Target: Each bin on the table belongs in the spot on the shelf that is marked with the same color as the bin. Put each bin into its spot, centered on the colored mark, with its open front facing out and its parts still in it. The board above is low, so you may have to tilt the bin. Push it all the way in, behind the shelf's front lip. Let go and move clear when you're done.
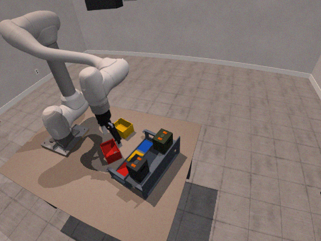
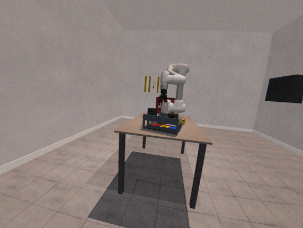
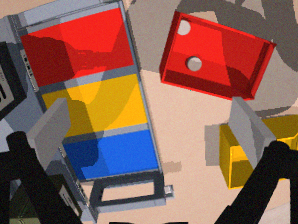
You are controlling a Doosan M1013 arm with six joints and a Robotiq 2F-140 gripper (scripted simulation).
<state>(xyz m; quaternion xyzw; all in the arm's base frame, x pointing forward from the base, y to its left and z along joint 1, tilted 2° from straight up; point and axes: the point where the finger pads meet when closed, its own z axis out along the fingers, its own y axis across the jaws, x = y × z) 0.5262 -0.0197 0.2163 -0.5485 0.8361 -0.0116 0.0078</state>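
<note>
Now: hand 190 mm above the red bin, 100 mm past it and 40 mm to the right of it. Round my hand: yellow bin: 250 mm to the left, 190 mm below, 140 mm behind; grey shelf: 230 mm ahead, 130 mm below, 20 mm to the left.
</note>
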